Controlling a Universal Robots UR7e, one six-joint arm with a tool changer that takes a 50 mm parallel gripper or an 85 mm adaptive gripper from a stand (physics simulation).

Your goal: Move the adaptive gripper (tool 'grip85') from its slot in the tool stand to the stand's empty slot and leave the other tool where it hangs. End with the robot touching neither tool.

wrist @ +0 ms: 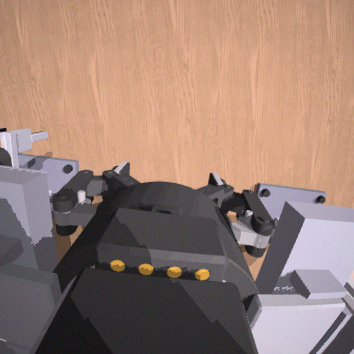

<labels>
An adaptive gripper (160, 228) is 0.04 m from the lens. A tool stand (302, 258): 0.08 m from the lens. The marked spots on the tool stand and the adaptive gripper are 0.05 m apart.
</labels>
